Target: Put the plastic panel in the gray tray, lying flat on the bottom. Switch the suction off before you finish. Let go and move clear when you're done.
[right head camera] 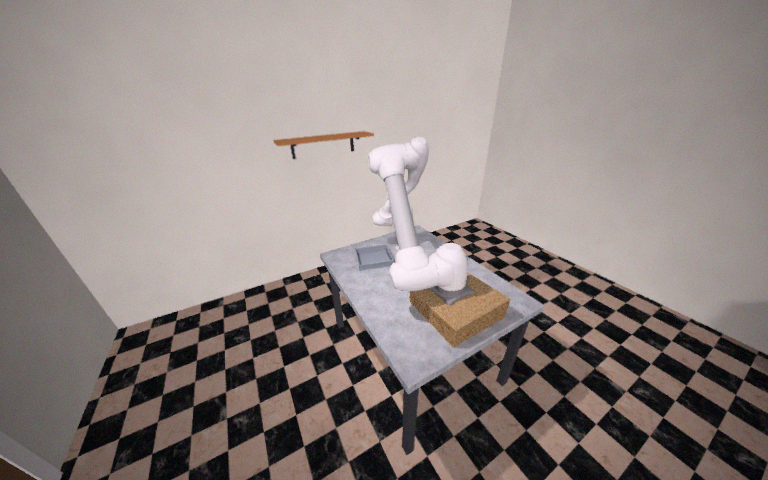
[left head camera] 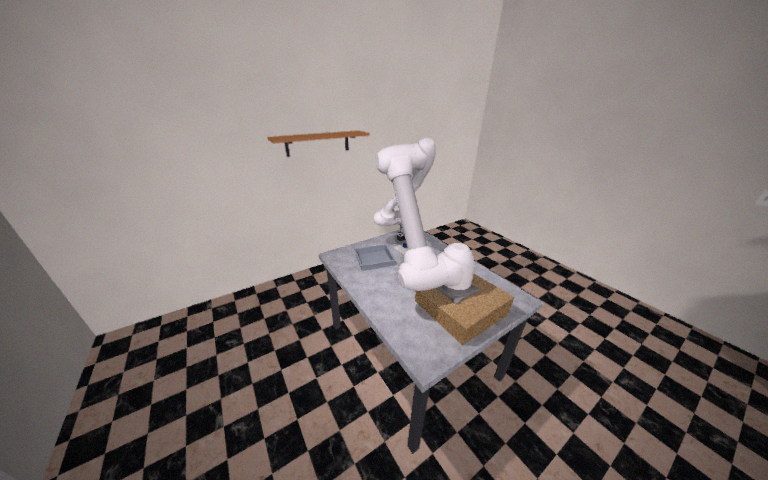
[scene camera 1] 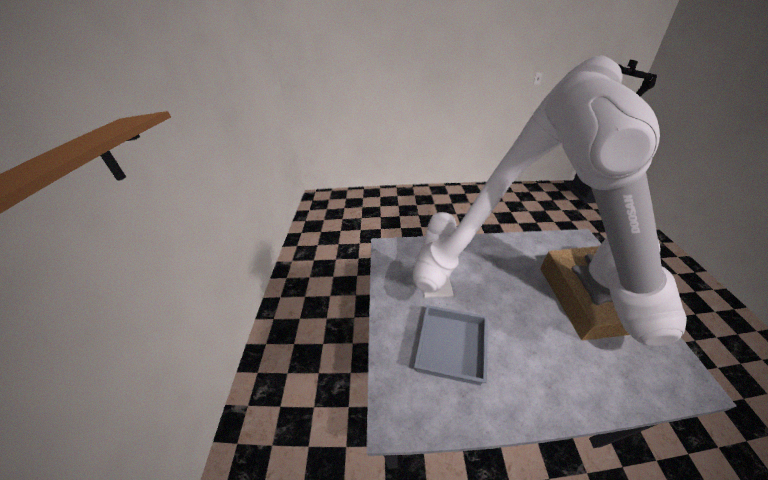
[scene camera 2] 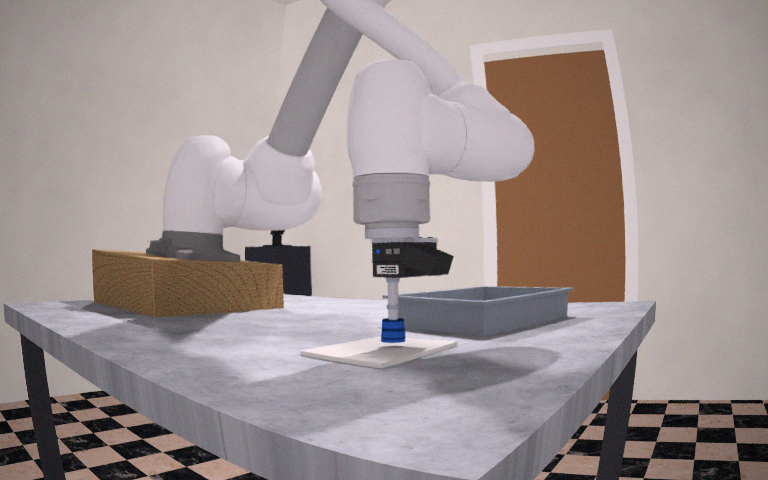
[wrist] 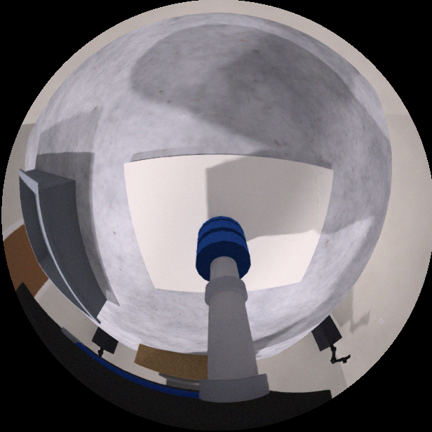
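Pixels of known places: hand, its tool point: (left head camera: 404, 246) (scene camera 2: 393, 340); arm's base, origin of its link: (right head camera: 450, 290) (left head camera: 455, 289) (scene camera 1: 603, 283) (scene camera 2: 190, 257).
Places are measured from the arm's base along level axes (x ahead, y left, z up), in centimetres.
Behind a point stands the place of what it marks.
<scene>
The plastic panel (scene camera 1: 442, 292) {y -8.7, x 61.5, z -10.4 cm} (scene camera 2: 362, 354) {y -19.7, x 64.0, z -10.4 cm} (wrist: 170, 200) is a thin cream-white rectangle lying flat on the table, beside the gray tray. My gripper, a blue suction cup (scene camera 2: 392, 341) (wrist: 220, 225) on a grey stem, points straight down over the panel, very close to its top face. I cannot tell for certain whether it touches; it looks open, with nothing lifted. In scene camera 1 the arm's wrist hides the cup and part of the panel. The gray tray (scene camera 1: 450, 376) {y 26.1, x 65.0, z -9.1 cm} (scene camera 2: 526, 314) {y 10.8, x 71.9, z -9.1 cm} (wrist: 60, 215) is shallow, open-topped and empty.
The arm's base stands on a wooden block (left head camera: 465, 325) {y 15.9, x -21.0, z 0.5 cm} (scene camera 1: 572, 300) {y 4.1, x 13.9, z -3.8 cm} (scene camera 2: 218, 288) {y -2.2, x 13.9, z -6.0 cm} on the grey table (scene camera 1: 538, 407) {y 37.3, x 39.2, z -11.0 cm} (scene camera 2: 226, 384) {y -39.4, x 63.5, z -11.0 cm}. The tray's raised walls stand close to the panel. A wooden shelf (left head camera: 318, 136) (scene camera 1: 84, 148) is on the wall.
</scene>
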